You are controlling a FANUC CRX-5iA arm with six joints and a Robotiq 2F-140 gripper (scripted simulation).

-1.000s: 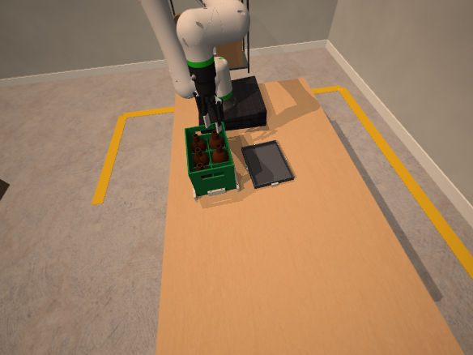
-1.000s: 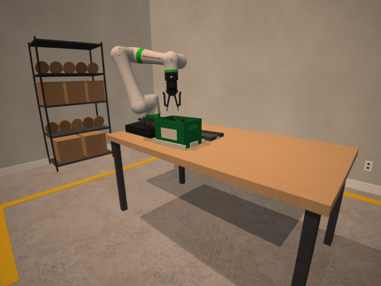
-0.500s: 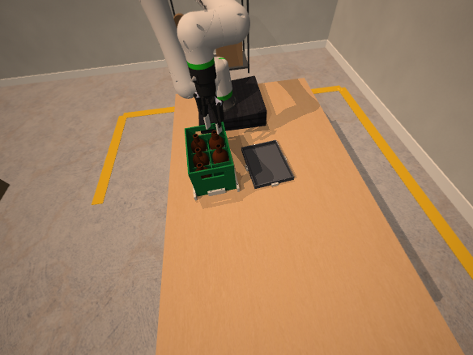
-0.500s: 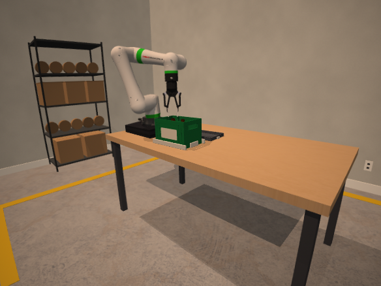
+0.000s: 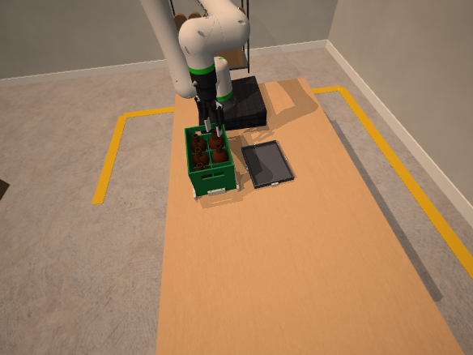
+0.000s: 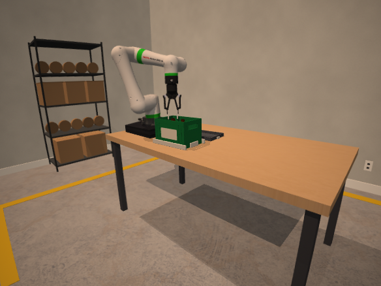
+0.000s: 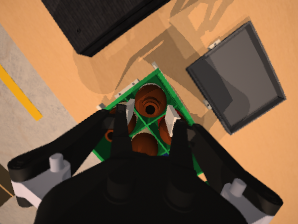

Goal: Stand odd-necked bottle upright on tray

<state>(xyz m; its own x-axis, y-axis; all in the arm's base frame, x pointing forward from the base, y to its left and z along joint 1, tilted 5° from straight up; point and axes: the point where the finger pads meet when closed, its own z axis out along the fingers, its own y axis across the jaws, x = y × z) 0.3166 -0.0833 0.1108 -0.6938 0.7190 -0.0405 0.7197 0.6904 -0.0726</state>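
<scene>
The glass bottle is 10 cm below my hand. From my hand the other things lie so: dark grey tray (12 cm ahead, 22 cm to the left, 18 cm below); then green crate (9 cm ahead, 4 cm to the right, 11 cm below).
</scene>
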